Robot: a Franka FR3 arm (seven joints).
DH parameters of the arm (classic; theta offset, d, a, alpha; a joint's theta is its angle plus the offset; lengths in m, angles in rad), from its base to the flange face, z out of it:
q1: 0 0.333 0 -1.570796
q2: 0 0 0 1.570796
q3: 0 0.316 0.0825 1.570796
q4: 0 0 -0.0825 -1.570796
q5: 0 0.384 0 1.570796
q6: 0 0 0.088 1.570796
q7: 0 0.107 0 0
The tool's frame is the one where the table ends.
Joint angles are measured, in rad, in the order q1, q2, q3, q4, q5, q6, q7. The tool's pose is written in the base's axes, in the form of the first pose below.
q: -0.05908 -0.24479 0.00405 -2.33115 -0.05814 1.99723 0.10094
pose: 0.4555 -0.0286 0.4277 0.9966 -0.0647 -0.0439 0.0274
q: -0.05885 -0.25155 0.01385 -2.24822 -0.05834 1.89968 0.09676
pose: 0.4617 -0.0248 0.4612 0.9966 -0.0603 -0.0477 0.0301
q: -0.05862 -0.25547 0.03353 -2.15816 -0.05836 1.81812 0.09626
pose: 0.4684 -0.0157 0.4985 0.9972 -0.0530 -0.0412 0.0337
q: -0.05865 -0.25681 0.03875 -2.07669 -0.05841 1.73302 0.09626
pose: 0.4703 -0.0133 0.5308 0.9971 -0.0528 -0.0422 0.0351
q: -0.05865 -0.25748 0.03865 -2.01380 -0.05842 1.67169 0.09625
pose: 0.4705 -0.0135 0.5559 0.9970 -0.0547 -0.0411 0.0354
